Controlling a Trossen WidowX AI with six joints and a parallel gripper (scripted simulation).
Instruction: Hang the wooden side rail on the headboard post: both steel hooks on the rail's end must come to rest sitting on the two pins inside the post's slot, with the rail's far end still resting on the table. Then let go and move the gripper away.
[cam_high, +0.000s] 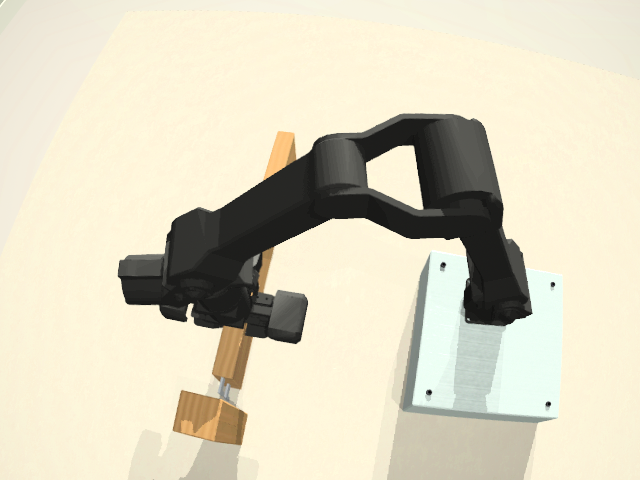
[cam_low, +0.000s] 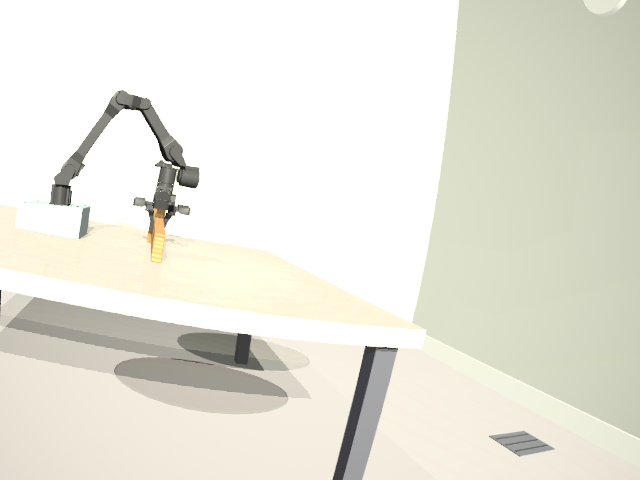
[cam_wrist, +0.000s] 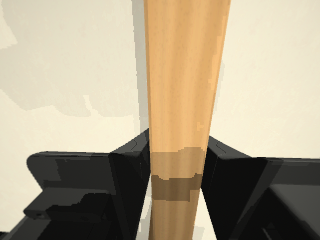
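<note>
My gripper tip is now 15 cm to the right of the headboard post, 4 cm below it and 1 cm short of it.
</note>
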